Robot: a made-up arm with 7 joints. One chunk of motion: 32 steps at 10 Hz.
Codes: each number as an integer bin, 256 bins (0 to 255) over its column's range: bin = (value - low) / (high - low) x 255, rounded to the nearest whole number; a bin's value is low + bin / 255 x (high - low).
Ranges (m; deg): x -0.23..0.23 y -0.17..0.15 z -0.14..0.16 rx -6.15..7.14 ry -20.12..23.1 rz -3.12..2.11
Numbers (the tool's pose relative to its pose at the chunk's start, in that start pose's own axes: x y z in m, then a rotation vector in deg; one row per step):
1: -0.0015 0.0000 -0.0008 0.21 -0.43 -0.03
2: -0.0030 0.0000 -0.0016 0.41 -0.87 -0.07
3: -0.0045 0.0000 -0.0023 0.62 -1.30 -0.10
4: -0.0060 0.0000 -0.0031 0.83 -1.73 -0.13
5: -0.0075 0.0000 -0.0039 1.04 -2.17 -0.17
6: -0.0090 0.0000 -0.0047 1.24 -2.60 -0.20
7: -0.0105 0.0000 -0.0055 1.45 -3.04 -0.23
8: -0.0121 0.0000 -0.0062 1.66 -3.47 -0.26
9: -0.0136 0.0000 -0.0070 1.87 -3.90 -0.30
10: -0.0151 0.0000 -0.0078 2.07 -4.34 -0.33
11: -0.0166 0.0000 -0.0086 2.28 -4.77 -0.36
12: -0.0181 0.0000 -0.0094 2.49 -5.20 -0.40
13: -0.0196 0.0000 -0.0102 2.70 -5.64 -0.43
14: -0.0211 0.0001 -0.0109 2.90 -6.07 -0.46
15: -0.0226 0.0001 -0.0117 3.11 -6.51 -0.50
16: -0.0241 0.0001 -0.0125 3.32 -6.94 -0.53
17: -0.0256 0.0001 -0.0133 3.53 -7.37 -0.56
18: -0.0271 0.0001 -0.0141 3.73 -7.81 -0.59
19: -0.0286 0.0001 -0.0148 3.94 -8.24 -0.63
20: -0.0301 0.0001 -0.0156 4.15 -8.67 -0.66
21: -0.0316 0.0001 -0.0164 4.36 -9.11 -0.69
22: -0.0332 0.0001 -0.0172 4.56 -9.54 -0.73
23: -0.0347 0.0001 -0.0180 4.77 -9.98 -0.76
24: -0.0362 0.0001 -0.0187 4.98 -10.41 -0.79
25: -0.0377 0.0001 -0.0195 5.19 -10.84 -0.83
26: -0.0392 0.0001 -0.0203 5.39 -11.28 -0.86
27: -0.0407 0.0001 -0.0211 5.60 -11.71 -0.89
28: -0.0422 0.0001 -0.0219 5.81 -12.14 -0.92
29: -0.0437 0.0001 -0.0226 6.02 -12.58 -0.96
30: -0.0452 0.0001 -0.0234 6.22 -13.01 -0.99
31: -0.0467 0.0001 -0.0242 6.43 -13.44 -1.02
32: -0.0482 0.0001 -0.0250 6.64 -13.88 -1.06
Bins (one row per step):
1: 127 135 118 122 116 151
2: 126 135 118 126 114 149
3: 125 135 117 130 111 147
4: 124 135 116 134 109 146
5: 123 135 116 138 106 144
6: 123 135 115 142 103 142
7: 122 135 114 146 101 141
8: 121 135 114 150 98 139
9: 120 135 113 154 96 137
10: 119 135 112 158 93 136
11: 118 135 112 162 91 135
12: 117 135 111 166 88 133
13: 117 135 110 170 85 131
14: 116 136 110 174 83 130
15: 115 136 109 178 80 128
16: 114 136 108 182 78 126
17: 113 136 108 186 75 125
18: 112 136 107 190 73 123
19: 112 136 106 194 70 121
20: 111 136 106 198 68 120
21: 110 136 105 202 65 118
22: 109 136 104 205 62 117
23: 108 136 104 210 60 115
24: 107 136 103 214 57 114
25: 107 136 102 218 55 112
26: 106 136 102 221 52 110
27: 105 136 101 225 50 109
28: 104 136 100 229 47 107
29: 103 136 100 234 44 105
30: 102 136 99 237 42 104
31: 102 136 98 241 39 102
32: 101 136 98 245 37 100

